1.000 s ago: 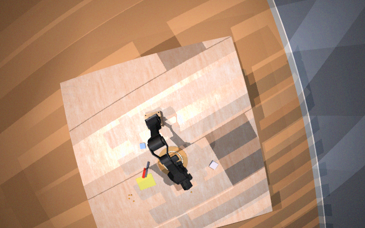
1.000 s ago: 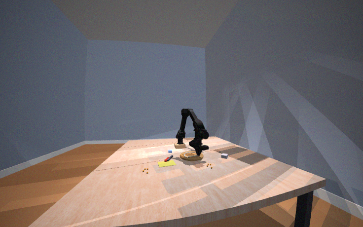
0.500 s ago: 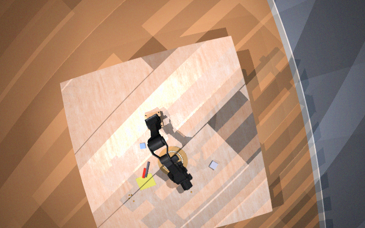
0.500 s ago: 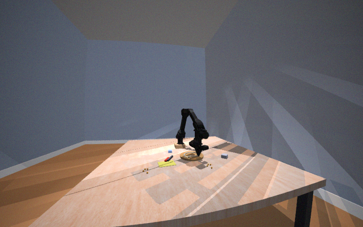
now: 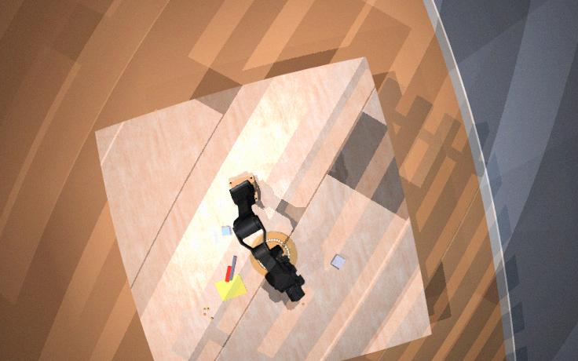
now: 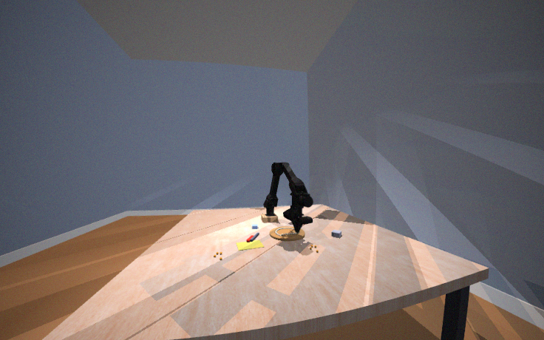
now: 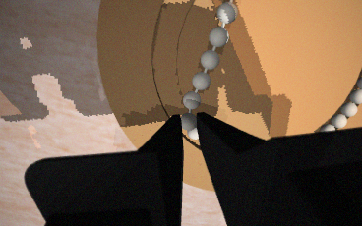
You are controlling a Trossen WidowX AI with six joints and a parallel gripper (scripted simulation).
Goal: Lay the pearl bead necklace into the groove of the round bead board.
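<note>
The round bead board lies 5 cm behind my gripper tip, 4 cm to the right of it and 1 cm below it. Also, from my gripper tip: grey block 20 cm to the left, 8 cm ahead, 1 cm below; yellow note 27 cm to the right, 2 cm below, 2 cm ahead; red marker 24 cm to the right, 5 cm behind, 1 cm below.
</note>
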